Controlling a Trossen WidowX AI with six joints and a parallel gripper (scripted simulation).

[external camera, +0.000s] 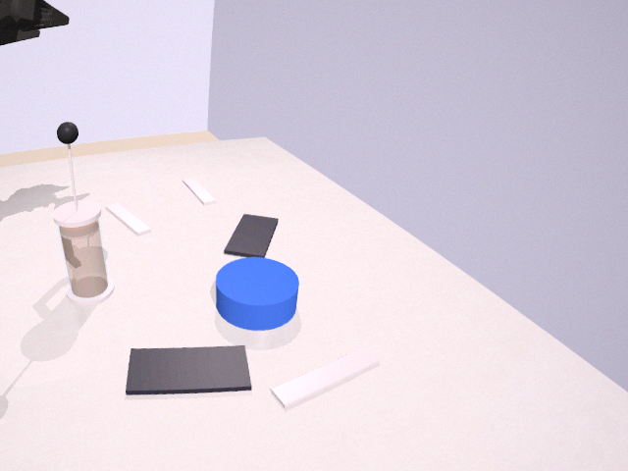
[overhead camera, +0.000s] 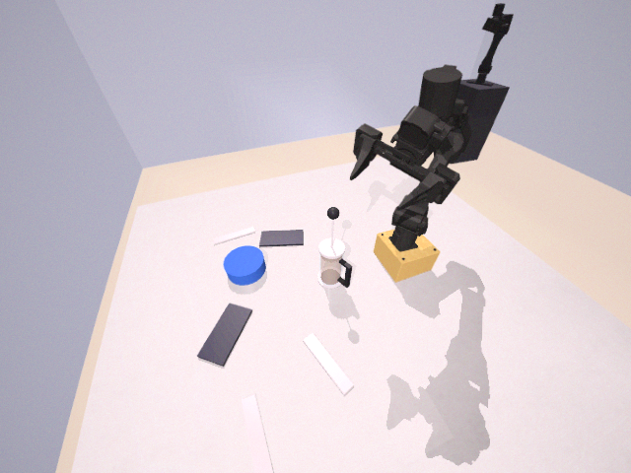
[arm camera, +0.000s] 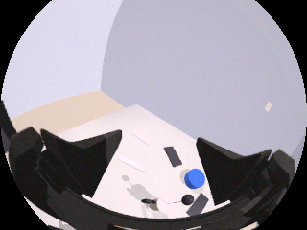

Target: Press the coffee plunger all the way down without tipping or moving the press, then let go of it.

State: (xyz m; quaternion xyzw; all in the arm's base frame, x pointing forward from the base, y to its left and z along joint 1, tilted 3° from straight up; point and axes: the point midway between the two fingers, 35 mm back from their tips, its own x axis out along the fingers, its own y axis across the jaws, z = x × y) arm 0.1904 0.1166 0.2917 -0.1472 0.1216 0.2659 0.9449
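Right now the coffee press is 260 mm below my gripper tip, 110 mm to the right of it and 10 mm ahead of it. Also, from my gripper tip: blue round disc 360 mm below, 260 mm ahead, 230 mm to the right.
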